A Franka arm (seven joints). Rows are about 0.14 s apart.
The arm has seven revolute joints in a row. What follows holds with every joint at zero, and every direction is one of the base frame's. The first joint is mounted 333 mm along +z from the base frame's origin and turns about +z. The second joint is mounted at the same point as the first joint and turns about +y. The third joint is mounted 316 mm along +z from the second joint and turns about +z. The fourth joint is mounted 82.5 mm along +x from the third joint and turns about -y. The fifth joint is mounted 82.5 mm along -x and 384 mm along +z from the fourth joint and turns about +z. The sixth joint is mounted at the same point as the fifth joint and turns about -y. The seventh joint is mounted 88 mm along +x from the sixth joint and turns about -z. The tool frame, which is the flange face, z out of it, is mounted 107 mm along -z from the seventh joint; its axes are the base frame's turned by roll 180, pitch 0 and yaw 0 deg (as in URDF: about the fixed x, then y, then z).
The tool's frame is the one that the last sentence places.
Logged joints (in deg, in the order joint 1, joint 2, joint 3, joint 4, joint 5, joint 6, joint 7), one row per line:
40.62 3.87 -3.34 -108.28 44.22 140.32 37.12
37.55 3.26 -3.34 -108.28 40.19 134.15 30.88
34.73 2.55 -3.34 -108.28 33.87 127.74 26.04
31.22 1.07 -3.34 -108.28 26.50 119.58 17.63
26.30 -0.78 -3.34 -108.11 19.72 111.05 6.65
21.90 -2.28 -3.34 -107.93 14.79 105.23 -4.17
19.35 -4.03 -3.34 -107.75 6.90 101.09 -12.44
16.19 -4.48 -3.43 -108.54 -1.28 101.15 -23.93
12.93 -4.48 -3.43 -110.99 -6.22 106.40 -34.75
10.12 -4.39 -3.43 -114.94 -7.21 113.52 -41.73
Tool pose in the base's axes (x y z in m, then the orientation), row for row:
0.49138 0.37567 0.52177 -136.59 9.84 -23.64
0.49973 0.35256 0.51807 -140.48 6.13 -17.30
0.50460 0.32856 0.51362 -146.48 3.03 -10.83
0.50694 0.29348 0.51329 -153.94 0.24 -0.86
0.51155 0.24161 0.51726 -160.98 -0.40 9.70
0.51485 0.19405 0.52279 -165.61 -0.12 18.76
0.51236 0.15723 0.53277 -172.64 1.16 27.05
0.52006 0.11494 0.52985 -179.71 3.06 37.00
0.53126 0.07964 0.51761 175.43 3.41 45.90
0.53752 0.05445 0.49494 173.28 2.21 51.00
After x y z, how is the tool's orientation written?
As angles about the fixed x, y, z axes (roll, pitch, yaw), in degrees.
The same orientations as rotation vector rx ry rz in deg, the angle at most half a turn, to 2 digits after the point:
-131.80 32.33 0.37
-138.06 23.73 -0.15
-145.59 14.97 -0.31
-153.93 1.23 0.06
-160.42 -13.71 1.72
-163.53 -27.04 3.24
-168.29 -40.36 4.31
169.98 56.86 -4.68
160.56 68.21 -2.07
156.04 74.65 1.36

